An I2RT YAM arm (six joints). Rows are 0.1 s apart.
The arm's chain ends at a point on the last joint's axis. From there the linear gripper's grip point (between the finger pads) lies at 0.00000 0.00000 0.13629 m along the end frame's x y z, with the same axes.
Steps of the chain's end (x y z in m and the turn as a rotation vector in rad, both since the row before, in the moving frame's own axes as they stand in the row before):
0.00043, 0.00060, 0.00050, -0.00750, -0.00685, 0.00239
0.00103, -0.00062, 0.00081, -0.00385, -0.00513, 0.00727
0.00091, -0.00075, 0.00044, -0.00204, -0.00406, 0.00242
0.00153, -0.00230, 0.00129, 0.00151, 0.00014, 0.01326
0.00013, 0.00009, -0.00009, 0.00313, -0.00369, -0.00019
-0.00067, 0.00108, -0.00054, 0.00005, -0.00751, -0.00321
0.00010, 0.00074, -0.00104, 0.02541, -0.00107, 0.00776
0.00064, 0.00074, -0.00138, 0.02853, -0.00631, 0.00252
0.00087, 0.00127, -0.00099, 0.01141, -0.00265, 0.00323
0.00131, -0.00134, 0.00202, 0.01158, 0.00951, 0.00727
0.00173, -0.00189, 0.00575, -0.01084, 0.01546, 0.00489
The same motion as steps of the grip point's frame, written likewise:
-0.00050, 0.00162, 0.00049, -0.00750, -0.00685, 0.00239
0.00033, -0.00010, 0.00081, -0.00385, -0.00513, 0.00727
0.00036, -0.00047, 0.00044, -0.00204, -0.00406, 0.00242
0.00155, -0.00251, 0.00129, 0.00151, 0.00014, 0.01326
-0.00037, -0.00034, -0.00009, 0.00313, -0.00369, -0.00019
-0.00169, 0.00107, -0.00054, 0.00005, -0.00751, -0.00321
-0.00003, -0.00272, -0.00108, 0.02541, -0.00107, 0.00776
-0.00021, -0.00315, -0.00144, 0.02853, -0.00631, 0.00252
0.00051, -0.00029, -0.00100, 0.01141, -0.00265, 0.00323
0.00261, -0.00291, 0.00200, 0.01158, 0.00951, 0.00727
0.00383, -0.00041, 0.00573, -0.01084, 0.01546, 0.00489

